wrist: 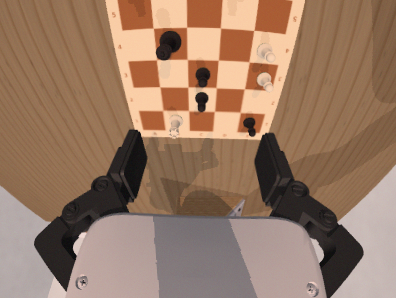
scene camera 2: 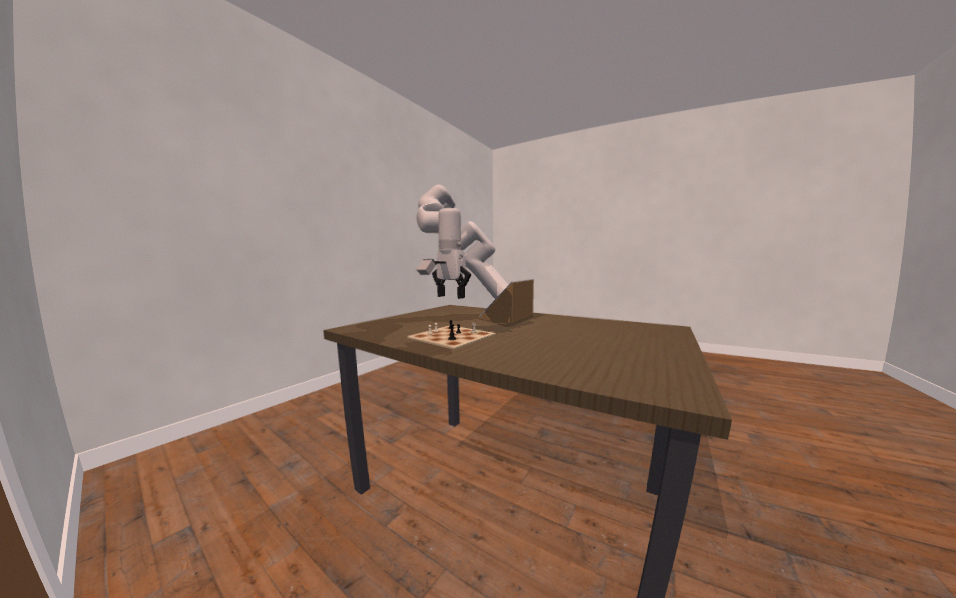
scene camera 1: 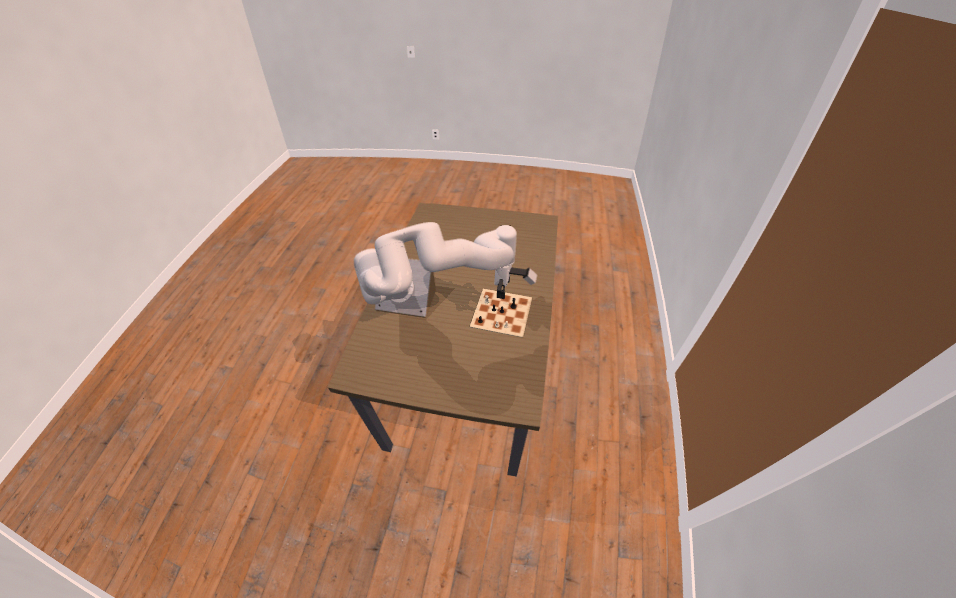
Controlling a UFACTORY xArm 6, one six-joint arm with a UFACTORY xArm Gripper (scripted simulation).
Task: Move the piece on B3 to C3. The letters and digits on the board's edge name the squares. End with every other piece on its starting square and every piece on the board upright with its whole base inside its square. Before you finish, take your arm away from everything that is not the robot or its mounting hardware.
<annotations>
chessboard: wrist 226, 45; scene camera 2; scene camera 1
same spot on chessboard: point(scene camera 1: 517, 317) = point(scene camera 2: 434, 338)
</annotations>
